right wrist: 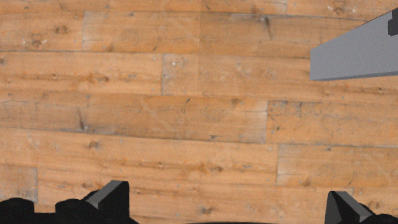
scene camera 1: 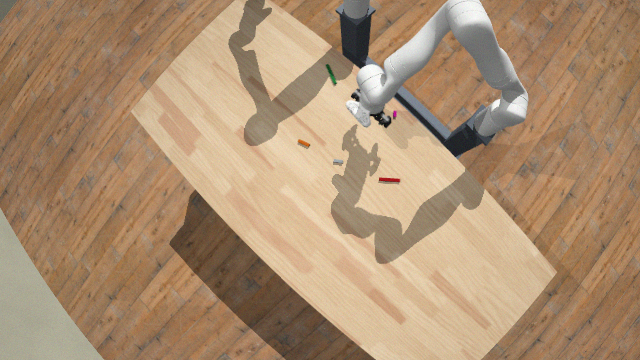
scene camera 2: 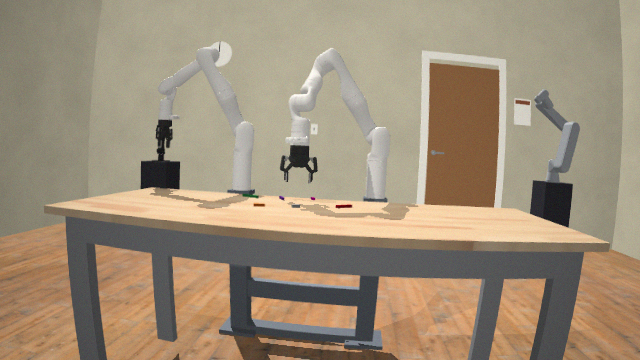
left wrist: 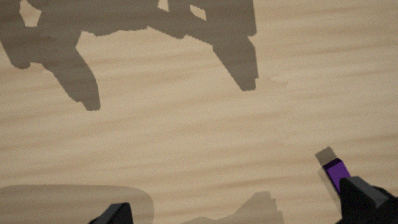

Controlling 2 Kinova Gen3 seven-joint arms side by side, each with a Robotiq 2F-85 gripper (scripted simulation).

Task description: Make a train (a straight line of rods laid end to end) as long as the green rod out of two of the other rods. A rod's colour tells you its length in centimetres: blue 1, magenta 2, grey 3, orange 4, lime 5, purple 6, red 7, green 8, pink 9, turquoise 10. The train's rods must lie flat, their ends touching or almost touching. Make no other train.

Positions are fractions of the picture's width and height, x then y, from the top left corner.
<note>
I see a dark base rail (scene camera 1: 0.63, 0.27).
</note>
